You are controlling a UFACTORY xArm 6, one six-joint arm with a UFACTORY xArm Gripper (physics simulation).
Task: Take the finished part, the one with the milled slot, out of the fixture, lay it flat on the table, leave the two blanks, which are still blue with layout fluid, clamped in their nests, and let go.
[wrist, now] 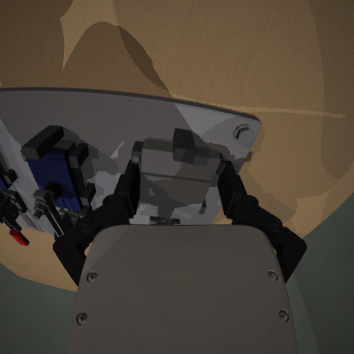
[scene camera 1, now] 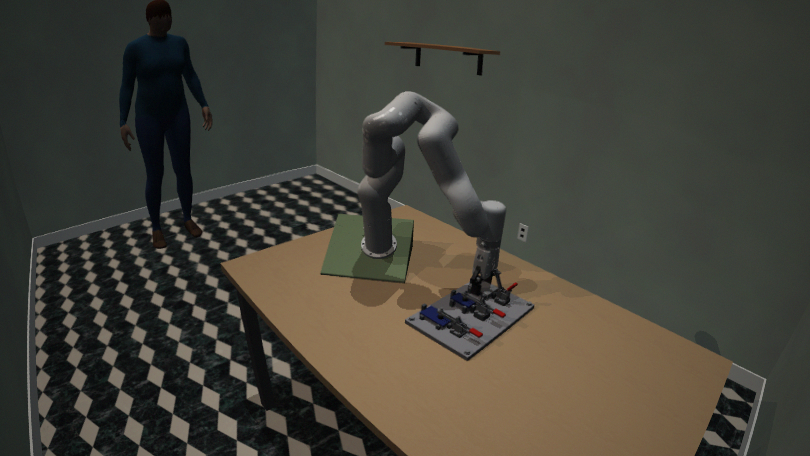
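Observation:
The finished part, a bare grey piece with a line across it, sits in the end nest of the fixture plate. In the scene view it is mostly hidden behind the gripper. My gripper is down at this nest, its black fingers against the part's two sides, shut on it; the fingers stand wide. That nest's toggle clamp has its red handle raised. One blue blank is clamped in the middle nest, the other blue blank in the far nest.
The fixture stands on the wooden table. Red clamp handles lie low beside the blanks. A dark block stands at the part's edge. The arm's base is on a green mat. A person stands beyond the table.

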